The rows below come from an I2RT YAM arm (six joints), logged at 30 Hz.
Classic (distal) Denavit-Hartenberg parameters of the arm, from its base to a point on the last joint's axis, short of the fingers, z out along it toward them. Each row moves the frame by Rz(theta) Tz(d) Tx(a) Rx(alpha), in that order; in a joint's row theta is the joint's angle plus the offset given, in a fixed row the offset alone. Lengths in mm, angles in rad.
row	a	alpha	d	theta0
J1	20	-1.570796	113.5	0
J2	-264	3.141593	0	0
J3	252.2	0	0	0.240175
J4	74	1.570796	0	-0.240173
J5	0	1.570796	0	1.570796
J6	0	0	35.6	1.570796
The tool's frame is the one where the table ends.
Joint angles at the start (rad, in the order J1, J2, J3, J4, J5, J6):
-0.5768 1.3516 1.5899 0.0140 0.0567 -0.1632
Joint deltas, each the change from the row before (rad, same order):
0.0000 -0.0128 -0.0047 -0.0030 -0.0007 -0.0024
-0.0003 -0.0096 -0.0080 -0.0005 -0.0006 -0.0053
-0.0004 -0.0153 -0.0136 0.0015 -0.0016 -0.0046
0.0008 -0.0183 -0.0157 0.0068 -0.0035 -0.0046
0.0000 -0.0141 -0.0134 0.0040 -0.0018 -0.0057
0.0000 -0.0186 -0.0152 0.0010 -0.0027 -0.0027
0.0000 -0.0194 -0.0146 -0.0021 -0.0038 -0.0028
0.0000 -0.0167 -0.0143 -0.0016 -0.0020 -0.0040
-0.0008 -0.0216 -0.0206 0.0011 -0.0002 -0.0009
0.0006 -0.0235 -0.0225 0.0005 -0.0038 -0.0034
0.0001 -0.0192 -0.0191 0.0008 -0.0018 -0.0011
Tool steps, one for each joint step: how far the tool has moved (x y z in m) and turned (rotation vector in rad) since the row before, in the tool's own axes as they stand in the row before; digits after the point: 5 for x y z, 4 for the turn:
-0.00257 -0.00062 -0.00384 0.0001 -0.0051 -0.0021
-0.00052 -0.00030 -0.00262 -0.0001 -0.0011 -0.0053
-0.00075 -0.00042 -0.00413 -0.0006 -0.0034 -0.0045
-0.00164 -0.00021 -0.00499 -0.0025 -0.0100 -0.0039
-0.00061 -0.00024 -0.00376 -0.0009 -0.0049 -0.0055
-0.00116 -0.00037 -0.00509 -0.0018 -0.0048 -0.0025
-0.00124 -0.00035 -0.00538 -0.0032 -0.0034 -0.0027
-0.00042 -0.00020 -0.00453 -0.0018 -0.0012 -0.0040
0.00001 -0.00043 -0.00573 0.0010 -0.0020 -0.0010
0.00015 0.00006 -0.00623 -0.0040 -0.0023 -0.0032
0.00045 0.00000 -0.00504 -0.0017 -0.0013 -0.0010

